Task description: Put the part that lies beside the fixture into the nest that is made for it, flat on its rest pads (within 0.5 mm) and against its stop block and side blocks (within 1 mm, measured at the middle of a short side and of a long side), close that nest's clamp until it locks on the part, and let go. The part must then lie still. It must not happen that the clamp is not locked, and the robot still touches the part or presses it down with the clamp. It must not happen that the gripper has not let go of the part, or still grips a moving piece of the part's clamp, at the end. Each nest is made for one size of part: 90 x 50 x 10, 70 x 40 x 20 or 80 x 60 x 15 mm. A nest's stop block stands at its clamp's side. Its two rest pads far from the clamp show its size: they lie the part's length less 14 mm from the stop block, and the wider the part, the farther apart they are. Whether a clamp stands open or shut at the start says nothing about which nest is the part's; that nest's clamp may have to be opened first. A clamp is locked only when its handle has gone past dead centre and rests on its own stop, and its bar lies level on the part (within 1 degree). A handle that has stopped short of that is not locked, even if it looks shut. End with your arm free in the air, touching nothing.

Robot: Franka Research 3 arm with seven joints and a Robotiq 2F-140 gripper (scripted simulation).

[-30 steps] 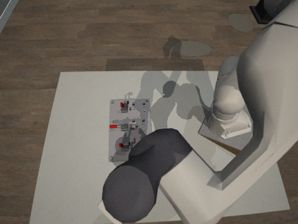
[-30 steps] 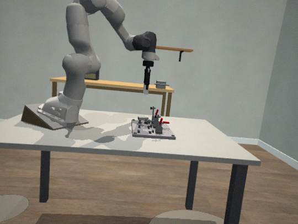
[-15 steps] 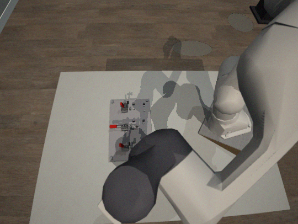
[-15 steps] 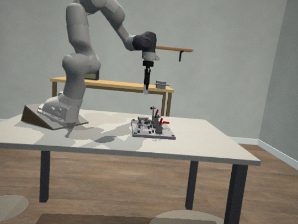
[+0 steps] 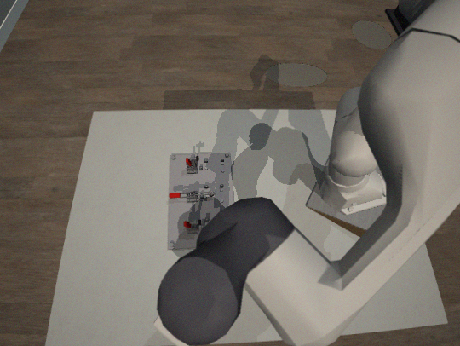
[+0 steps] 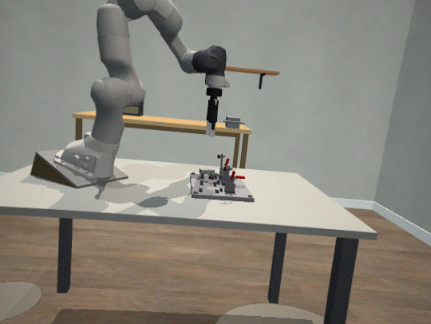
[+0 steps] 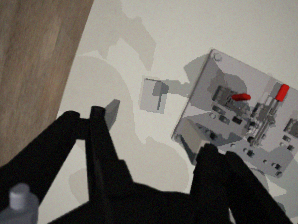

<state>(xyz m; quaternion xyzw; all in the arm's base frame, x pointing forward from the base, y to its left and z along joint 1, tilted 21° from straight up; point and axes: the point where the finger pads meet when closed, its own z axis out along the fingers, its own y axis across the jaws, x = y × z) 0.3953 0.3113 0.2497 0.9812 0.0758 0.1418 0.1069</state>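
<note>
Right now the part is 200 mm below my hand. The rest, counted from my hand: fixture plate (40 mm ahead, 270 mm to the right, 210 mm below).
</note>
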